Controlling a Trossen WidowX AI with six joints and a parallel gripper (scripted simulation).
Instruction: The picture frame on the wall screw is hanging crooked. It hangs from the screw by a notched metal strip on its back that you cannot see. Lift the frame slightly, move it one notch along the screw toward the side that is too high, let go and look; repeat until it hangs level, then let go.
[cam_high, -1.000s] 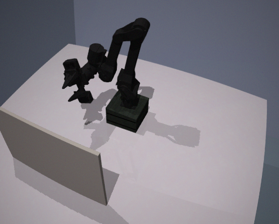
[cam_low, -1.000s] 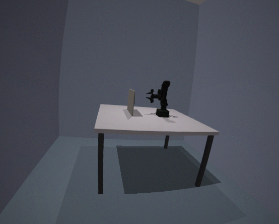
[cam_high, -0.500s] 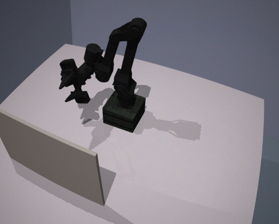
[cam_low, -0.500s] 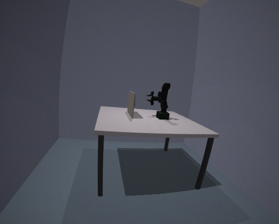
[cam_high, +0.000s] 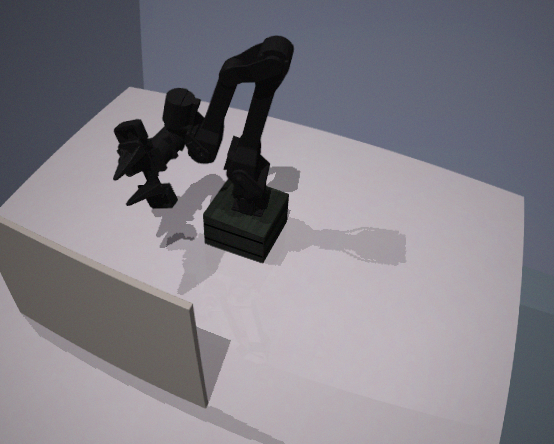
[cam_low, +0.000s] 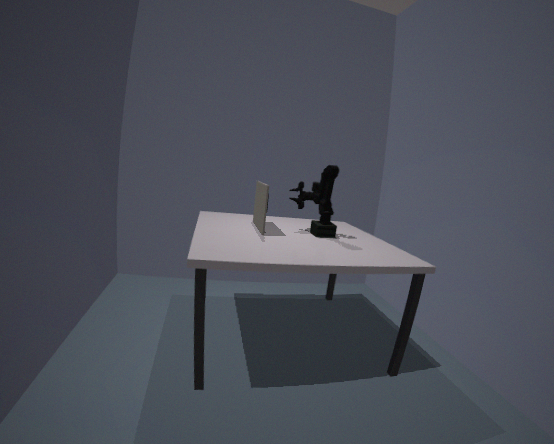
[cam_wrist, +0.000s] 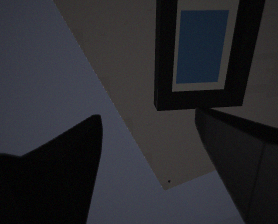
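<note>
The picture frame is 18 cm ahead of my gripper tip and 9 cm below it. Round my gripper tip: wall panel: 19 cm ahead, 9 cm below.
</note>
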